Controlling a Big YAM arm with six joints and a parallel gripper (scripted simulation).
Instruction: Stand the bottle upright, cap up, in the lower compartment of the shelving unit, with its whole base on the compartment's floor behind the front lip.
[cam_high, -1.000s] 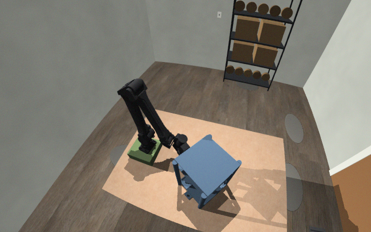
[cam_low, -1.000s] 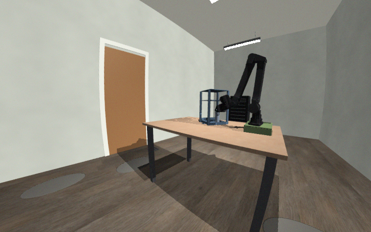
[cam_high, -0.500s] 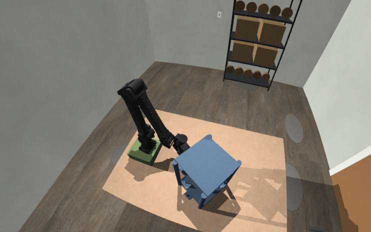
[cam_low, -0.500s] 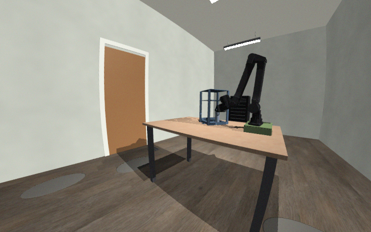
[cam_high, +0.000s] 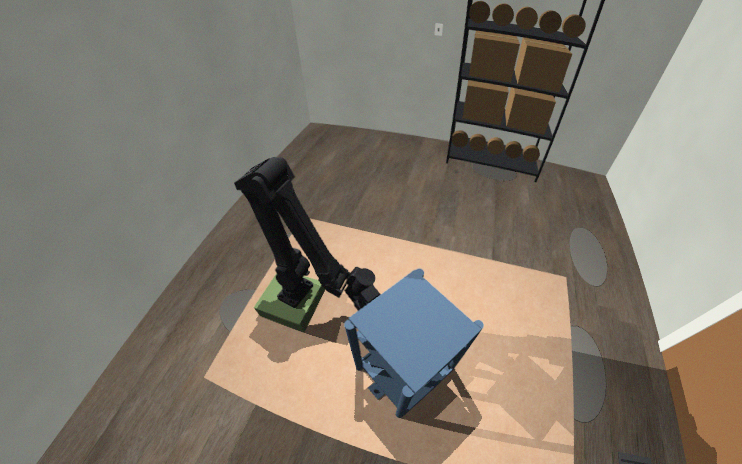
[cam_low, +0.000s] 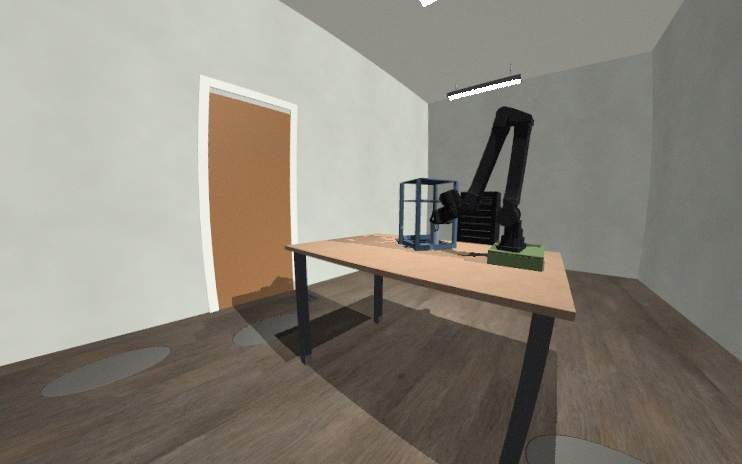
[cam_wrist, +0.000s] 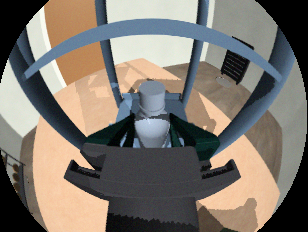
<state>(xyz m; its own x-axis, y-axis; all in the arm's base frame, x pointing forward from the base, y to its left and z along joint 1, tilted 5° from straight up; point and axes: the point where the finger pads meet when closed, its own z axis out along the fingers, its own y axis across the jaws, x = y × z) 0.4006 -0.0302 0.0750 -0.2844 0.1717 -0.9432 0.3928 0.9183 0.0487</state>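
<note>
My gripper is now 10 mm above the bottle. Round my hand: blue shelving unit: 70 mm ahead, 30 mm to the right, 30 mm above.
</note>
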